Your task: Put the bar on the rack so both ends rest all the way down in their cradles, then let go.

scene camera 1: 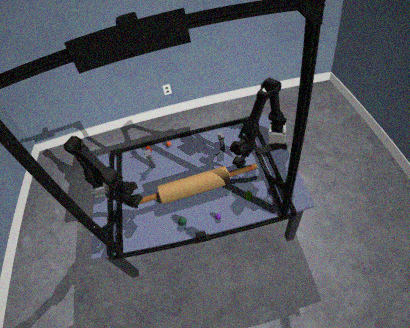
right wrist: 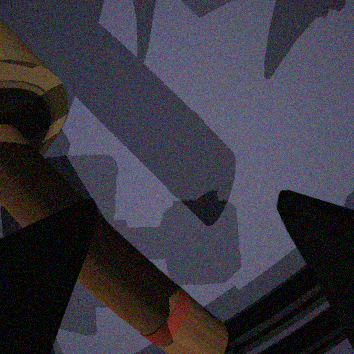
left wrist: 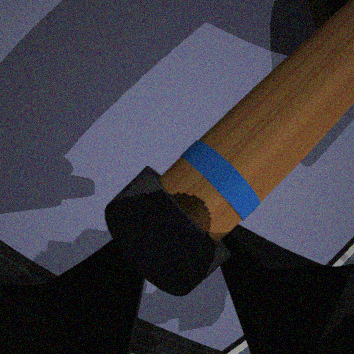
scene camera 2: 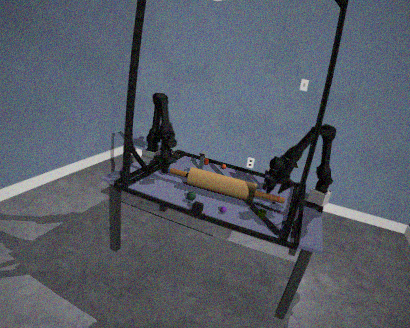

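Observation:
The bar, a tan rolling pin, lies lengthwise across the middle of the table. Its handles carry a blue band in the left wrist view and a red band in the right wrist view. My left gripper is shut on the blue-banded handle's end. My right gripper is open near the red-banded handle; its left finger overlaps that handle in the right wrist view. A small grey upright stands behind the bar; I cannot tell whether it is part of the rack.
A dark green ball, a purple ball and a green object lie in front of the bar. An orange ball lies behind. A black frame surrounds the table.

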